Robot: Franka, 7 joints.
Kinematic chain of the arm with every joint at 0, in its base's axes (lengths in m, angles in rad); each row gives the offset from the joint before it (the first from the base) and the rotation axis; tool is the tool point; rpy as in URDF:
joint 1: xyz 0 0 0.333 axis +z
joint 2: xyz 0 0 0 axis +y
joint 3: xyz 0 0 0.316 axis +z
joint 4: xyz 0.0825 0 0 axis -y
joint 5: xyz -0.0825 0 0.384 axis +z
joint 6: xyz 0 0 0 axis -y
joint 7: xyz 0.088 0 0 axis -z
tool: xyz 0 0 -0.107 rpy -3.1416 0 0
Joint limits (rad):
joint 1: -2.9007..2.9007
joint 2: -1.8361..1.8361
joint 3: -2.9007..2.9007
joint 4: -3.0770..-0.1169
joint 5: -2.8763..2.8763
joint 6: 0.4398..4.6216
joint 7: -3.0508..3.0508
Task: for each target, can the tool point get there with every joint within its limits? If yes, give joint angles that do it. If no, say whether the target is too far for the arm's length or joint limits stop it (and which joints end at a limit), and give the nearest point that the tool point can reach.
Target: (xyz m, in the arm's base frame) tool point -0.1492 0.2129 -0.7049
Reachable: no: too far | nearest point -0.1545 0.2204 -0.3606 | short by 0.344 m
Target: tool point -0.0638 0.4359 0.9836
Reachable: yes | joints -1.7381 -0.7800 -1.0670 -0.6963 -0.5785 3.8269 0.2024
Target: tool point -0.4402 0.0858 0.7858
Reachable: yes | joints 1.7691 1.4038 2.2929 -1.7859 0.7193 2.0040 1.4152
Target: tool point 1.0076 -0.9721 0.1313
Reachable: no: too far | nearest point 0.6111 -0.5896 0.2107 | short by 0.557 m
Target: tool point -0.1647 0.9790 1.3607
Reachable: no: too far | nearest point -0.0989 0.5878 0.9500 | short by 0.571 m
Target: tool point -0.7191 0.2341 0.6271
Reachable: yes | joints -0.0959 -1.2678 0.5664 -0.3750 -1.2161 3.4089 -0.2321
